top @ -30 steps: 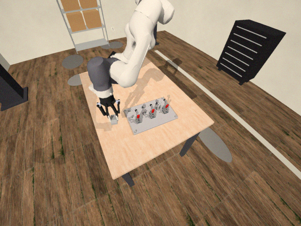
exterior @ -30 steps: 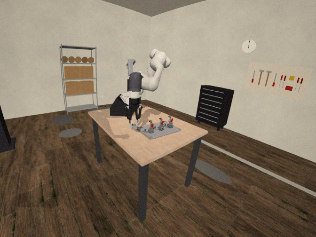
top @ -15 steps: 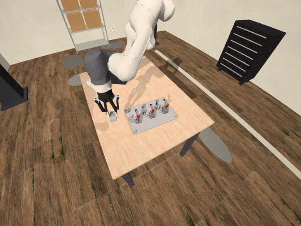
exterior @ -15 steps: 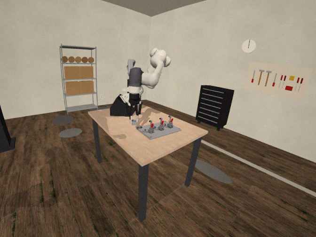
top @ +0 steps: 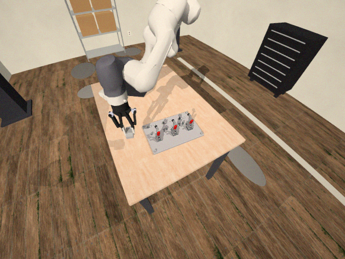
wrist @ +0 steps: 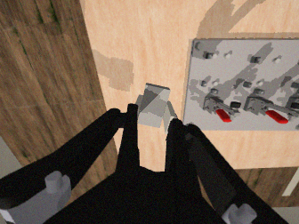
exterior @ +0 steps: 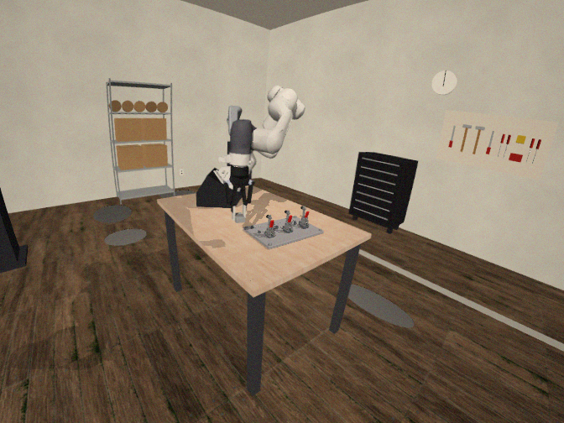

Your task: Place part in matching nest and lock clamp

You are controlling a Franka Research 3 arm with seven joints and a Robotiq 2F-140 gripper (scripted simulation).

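Now: hand 3 cm above the grey block. The rest, counted from my hand: plate: 26 cm to the left, 14 cm below, 5 cm ahead.
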